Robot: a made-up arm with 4 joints.
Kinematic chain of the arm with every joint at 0, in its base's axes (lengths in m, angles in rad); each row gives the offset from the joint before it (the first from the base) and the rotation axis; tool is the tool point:
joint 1: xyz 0 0 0.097 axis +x
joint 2: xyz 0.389 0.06 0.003 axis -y
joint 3: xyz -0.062 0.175 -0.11 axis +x
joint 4: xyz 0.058 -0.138 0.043 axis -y
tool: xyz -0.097 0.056 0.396
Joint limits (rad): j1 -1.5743..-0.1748 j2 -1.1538..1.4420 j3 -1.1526..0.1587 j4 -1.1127..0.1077
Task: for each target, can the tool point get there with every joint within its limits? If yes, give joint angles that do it. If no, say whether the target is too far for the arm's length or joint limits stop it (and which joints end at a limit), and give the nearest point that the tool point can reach.
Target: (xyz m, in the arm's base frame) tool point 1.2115 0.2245 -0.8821
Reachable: no: too far | nearest point 0.6832 0.1145 -0.4022 | short by 0.722 m
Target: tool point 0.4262 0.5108 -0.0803
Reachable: yes | joints -0.9430 0.5459 -0.7358 -0.7383
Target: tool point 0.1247 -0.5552 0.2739
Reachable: no: joint limits stop it (at a limit: joint 1, joint 2, joint 3, joint 4) | nearest point 0.0751 -0.1009 0.0107 | short by 0.527 m
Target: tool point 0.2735 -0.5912 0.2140
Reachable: no: joint limits stop it (at a limit: joint 1, joint 2, joint 3, joint 4) | nearest point 0.0751 -0.1009 0.0107 | short by 0.567 m
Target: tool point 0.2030 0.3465 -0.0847
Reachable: yes | joints -1.3909 1.1982 -0.2240 -0.8123
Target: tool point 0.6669 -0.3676 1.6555
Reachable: no: too far | nearest point 0.4553 0.1656 0.4261 | short by 1.357 m
